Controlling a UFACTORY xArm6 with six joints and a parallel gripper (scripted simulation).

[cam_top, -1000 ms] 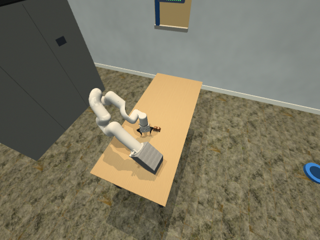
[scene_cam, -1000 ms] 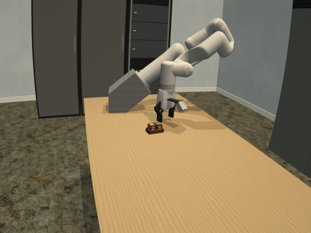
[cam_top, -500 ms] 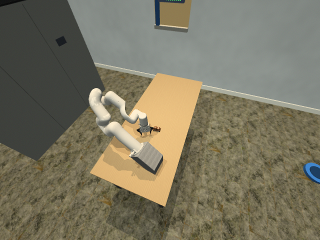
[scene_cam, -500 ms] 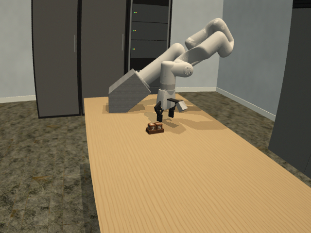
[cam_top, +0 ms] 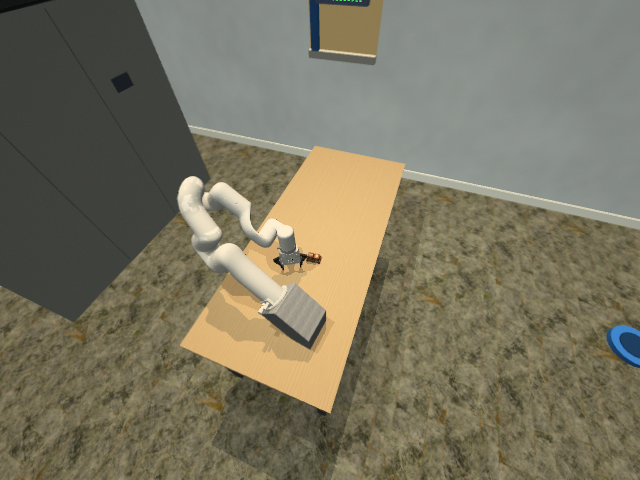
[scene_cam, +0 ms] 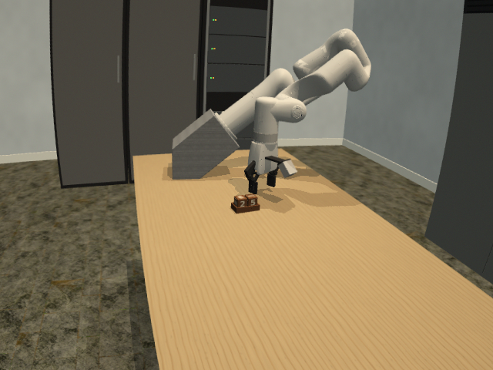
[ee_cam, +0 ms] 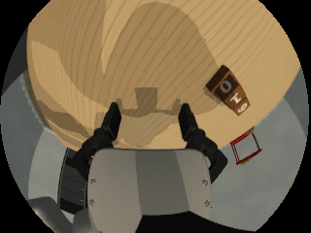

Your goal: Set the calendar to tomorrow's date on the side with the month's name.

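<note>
Right now the brown calendar tray is 90 mm to the right of my hand, 90 mm ahead of it and 20 mm below it.
</note>
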